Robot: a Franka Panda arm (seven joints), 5 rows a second.
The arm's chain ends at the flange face. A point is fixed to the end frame.
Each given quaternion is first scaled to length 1.
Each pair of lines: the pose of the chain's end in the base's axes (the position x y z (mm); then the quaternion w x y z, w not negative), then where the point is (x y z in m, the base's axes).
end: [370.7 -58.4 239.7 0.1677 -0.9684 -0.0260 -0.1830]
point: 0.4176 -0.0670 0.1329
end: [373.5 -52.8 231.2 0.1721 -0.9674 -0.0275 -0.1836]
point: 0.4206 -0.0603 0.1244
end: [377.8 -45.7 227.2 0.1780 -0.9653 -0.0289 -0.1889]
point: 0.4261 -0.0518 0.1209
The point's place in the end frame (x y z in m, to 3 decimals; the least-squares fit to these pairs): 0.005 0.047 0.107
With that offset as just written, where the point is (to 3 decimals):
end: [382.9 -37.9 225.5 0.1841 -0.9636 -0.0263 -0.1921]
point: 0.432 -0.043 0.119
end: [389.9 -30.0 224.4 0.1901 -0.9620 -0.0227 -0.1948]
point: 0.439 -0.034 0.118
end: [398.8 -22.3 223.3 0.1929 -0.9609 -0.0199 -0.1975]
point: 0.449 -0.025 0.117
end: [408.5 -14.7 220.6 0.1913 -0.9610 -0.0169 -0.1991]
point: 0.458 -0.018 0.115
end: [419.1 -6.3 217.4 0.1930 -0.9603 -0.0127 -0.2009]
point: 0.469 -0.010 0.112
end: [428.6 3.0 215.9 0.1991 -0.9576 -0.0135 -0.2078]
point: 0.480 0.001 0.111
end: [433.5 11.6 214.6 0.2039 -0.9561 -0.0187 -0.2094]
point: 0.486 0.011 0.110
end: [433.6 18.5 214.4 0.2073 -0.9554 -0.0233 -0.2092]
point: 0.486 0.019 0.110
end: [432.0 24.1 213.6 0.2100 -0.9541 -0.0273 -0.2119]
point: 0.485 0.025 0.109
